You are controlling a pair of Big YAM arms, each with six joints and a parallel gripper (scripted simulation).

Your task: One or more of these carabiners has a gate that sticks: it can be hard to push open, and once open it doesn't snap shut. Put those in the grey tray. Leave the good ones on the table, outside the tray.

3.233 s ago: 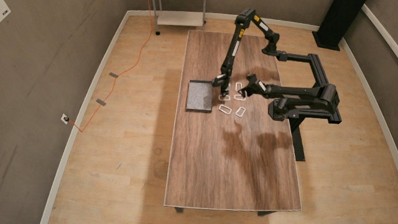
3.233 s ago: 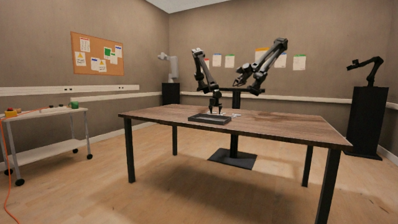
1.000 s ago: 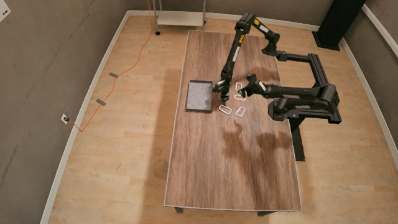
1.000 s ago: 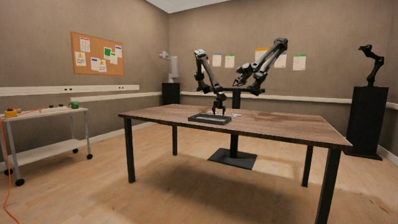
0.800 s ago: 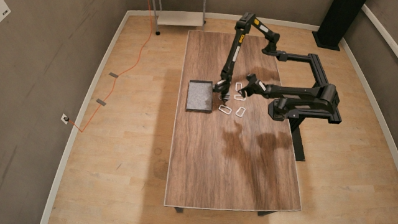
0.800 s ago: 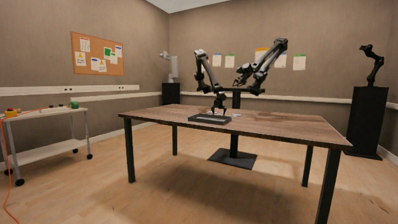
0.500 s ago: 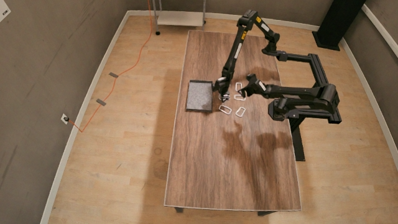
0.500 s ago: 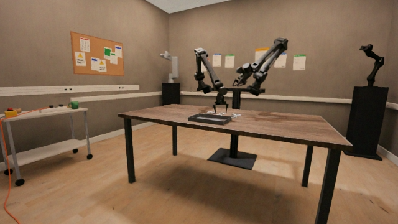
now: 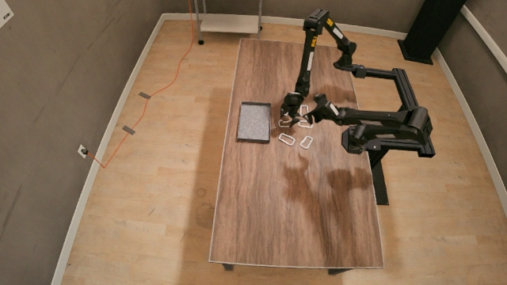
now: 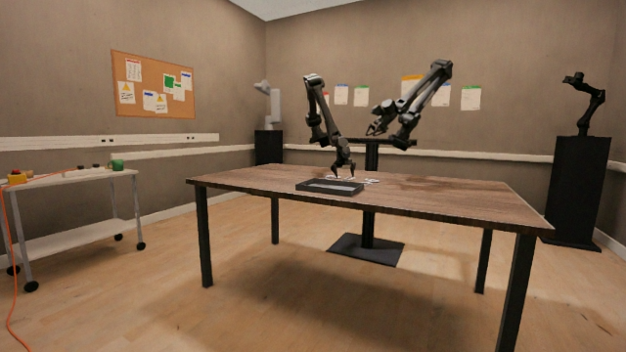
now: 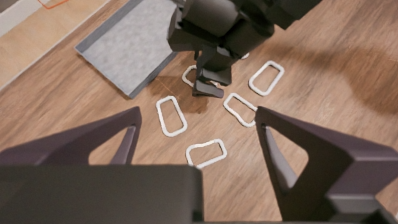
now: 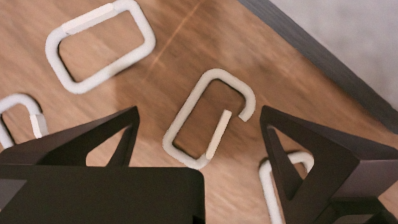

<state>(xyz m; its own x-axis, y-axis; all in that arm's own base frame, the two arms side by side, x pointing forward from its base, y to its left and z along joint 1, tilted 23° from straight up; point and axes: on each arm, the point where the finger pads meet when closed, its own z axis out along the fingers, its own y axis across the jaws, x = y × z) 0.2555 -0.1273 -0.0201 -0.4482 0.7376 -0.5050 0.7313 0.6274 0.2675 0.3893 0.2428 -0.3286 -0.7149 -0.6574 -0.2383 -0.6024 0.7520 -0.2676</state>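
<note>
My right gripper is now 20 cm short of the grey tray and 3 cm above it.
</note>
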